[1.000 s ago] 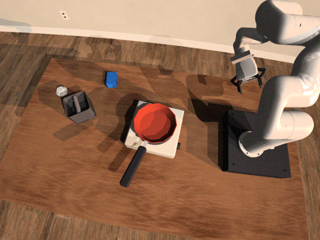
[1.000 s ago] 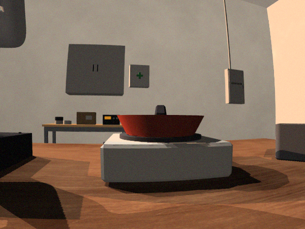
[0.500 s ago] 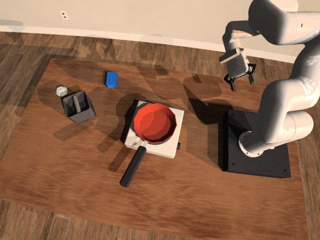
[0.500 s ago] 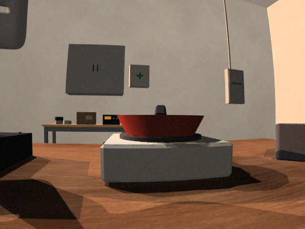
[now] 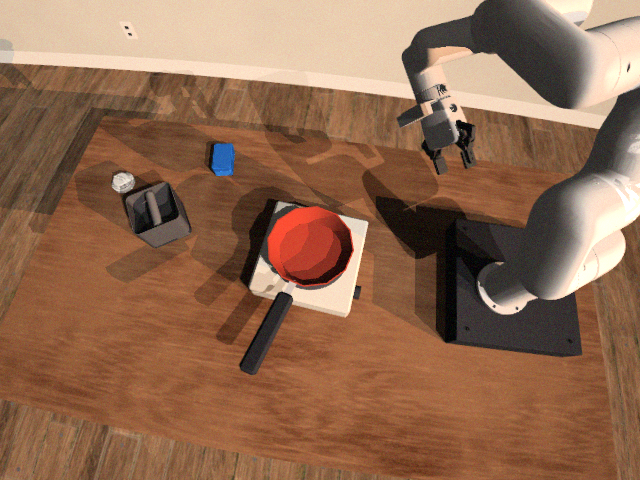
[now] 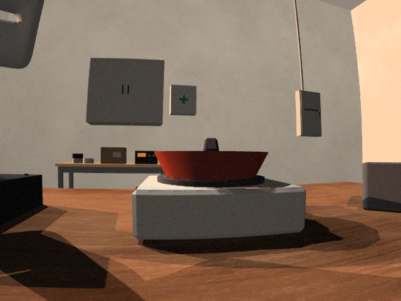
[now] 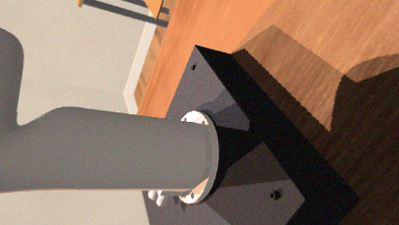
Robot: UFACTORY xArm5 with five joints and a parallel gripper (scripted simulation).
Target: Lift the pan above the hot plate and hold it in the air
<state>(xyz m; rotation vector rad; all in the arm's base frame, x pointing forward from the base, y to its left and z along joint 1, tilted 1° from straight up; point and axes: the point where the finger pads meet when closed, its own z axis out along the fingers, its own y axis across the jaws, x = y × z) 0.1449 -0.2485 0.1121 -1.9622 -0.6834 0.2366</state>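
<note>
The pan is 33 cm ahead of my hand, 27 cm to the left of it and 8 cm below it. The rest, counted from my hand: blue block 60 cm ahead, 17 cm below, 7 cm to the right; small white jar 89 cm ahead, 17 cm below, 3 cm to the left; hot plate 30 cm ahead, 21 cm to the left, 15 cm below.
</note>
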